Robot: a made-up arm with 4 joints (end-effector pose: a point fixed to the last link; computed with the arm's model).
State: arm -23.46 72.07 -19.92 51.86
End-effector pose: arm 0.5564 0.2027 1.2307 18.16 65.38 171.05
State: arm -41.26 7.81 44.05 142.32
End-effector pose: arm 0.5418 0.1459 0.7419 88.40 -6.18 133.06
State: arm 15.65 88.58 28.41 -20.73
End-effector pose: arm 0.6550 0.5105 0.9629 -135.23 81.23 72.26
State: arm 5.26 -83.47 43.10 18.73
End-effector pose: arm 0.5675 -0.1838 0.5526 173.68 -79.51 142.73
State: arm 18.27 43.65 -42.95 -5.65
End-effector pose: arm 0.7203 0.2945 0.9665 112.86 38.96 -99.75
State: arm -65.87 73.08 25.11 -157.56
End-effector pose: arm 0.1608 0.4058 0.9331 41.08 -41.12 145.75
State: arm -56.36 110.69 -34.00 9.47
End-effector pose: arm 0.0316 0.0210 1.2653 -127.83 37.35 33.14
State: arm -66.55 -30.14 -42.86 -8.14
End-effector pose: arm 0.0302 0.5094 1.0998 -156.84 -19.04 -121.30
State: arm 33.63 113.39 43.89 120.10
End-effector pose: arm 0.7232 0.6888 0.6302 -47.21 -32.03 -117.85
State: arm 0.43 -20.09 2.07 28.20
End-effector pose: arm 0.7486 0.3586 0.6518 97.64 -18.80 -119.76
